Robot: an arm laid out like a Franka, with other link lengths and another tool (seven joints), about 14 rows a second.
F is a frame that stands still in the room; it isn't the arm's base.
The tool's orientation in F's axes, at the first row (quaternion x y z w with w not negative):
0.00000, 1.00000, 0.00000, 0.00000
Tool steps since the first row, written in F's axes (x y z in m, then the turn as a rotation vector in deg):
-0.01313, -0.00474, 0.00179, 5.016, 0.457, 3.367
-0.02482, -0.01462, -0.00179, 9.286, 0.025, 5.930
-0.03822, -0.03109, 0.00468, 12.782, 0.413, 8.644
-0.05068, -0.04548, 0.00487, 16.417, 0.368, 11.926
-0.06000, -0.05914, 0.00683, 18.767, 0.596, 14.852
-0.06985, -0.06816, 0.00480, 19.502, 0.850, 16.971
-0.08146, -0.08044, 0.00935, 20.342, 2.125, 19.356
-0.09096, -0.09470, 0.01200, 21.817, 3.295, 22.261
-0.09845, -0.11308, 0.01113, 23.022, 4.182, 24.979
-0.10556, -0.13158, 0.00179, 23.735, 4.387, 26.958
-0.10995, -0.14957, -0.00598, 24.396, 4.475, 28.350
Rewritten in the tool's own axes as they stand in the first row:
0.01313, -0.00474, -0.00179, -5.016, 0.457, -3.367
0.02482, -0.01462, 0.00179, -9.286, 0.025, -5.930
0.03822, -0.03109, -0.00468, -12.782, 0.413, -8.644
0.05068, -0.04548, -0.00487, -16.417, 0.368, -11.926
0.06000, -0.05914, -0.00683, -18.767, 0.596, -14.852
0.06985, -0.06816, -0.00480, -19.502, 0.850, -16.971
0.08146, -0.08044, -0.00935, -20.342, 2.125, -19.356
0.09096, -0.09470, -0.01200, -21.817, 3.295, -22.261
0.09845, -0.11308, -0.01113, -23.022, 4.182, -24.979
0.10556, -0.13158, -0.00179, -23.735, 4.387, -26.958
0.10995, -0.14957, 0.00598, -24.396, 4.475, -28.350

